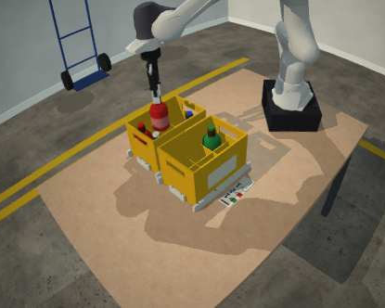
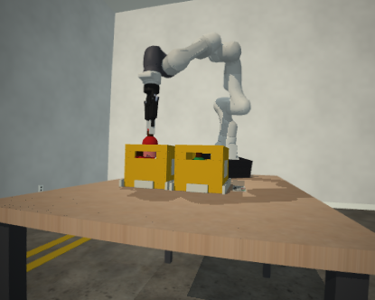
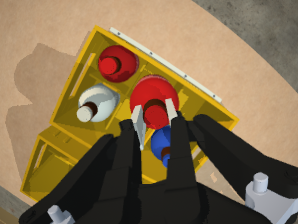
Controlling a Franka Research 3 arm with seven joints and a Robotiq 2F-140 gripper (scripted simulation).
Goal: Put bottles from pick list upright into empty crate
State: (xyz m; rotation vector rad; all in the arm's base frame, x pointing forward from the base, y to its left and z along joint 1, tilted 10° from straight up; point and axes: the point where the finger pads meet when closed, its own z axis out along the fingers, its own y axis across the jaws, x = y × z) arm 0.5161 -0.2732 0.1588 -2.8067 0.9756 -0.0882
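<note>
My hand is 80 mm above the red-label bottle. Round my hand: white-capped bottle 170 mm below, 100 mm to the left, 80 mm ahead; blue-label bottle 170 mm below, 100 mm behind, 70 mm to the left; green bottle 210 mm to the left, 170 mm below, 100 mm behind.
</note>
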